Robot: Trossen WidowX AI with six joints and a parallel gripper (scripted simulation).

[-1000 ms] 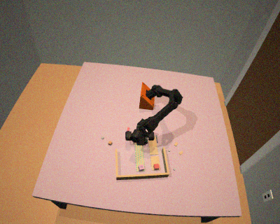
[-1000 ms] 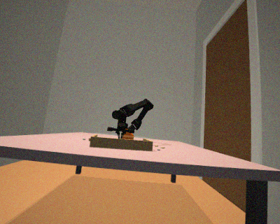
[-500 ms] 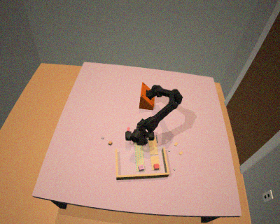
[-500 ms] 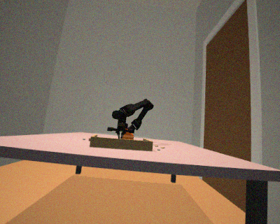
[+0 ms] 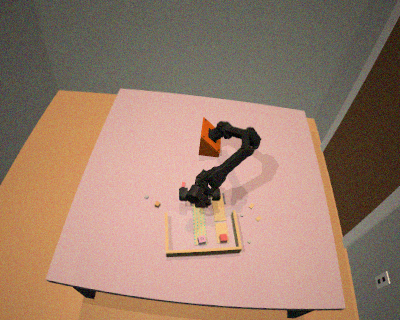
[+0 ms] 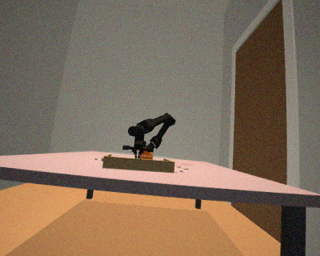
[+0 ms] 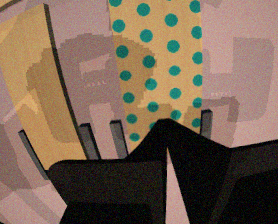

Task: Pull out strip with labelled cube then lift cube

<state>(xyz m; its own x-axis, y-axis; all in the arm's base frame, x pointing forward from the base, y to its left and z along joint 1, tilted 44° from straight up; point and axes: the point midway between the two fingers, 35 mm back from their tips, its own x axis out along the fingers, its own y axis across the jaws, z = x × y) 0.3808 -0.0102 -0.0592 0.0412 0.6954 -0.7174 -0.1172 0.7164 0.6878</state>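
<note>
Right now the pink labelled cube is 200 mm ahead of my gripper tip, 30 mm to the left of it and 20 mm above it. From my gripper tip the other things lie so: plain yellow strip: 100 mm to the left, 10 mm ahead.
</note>
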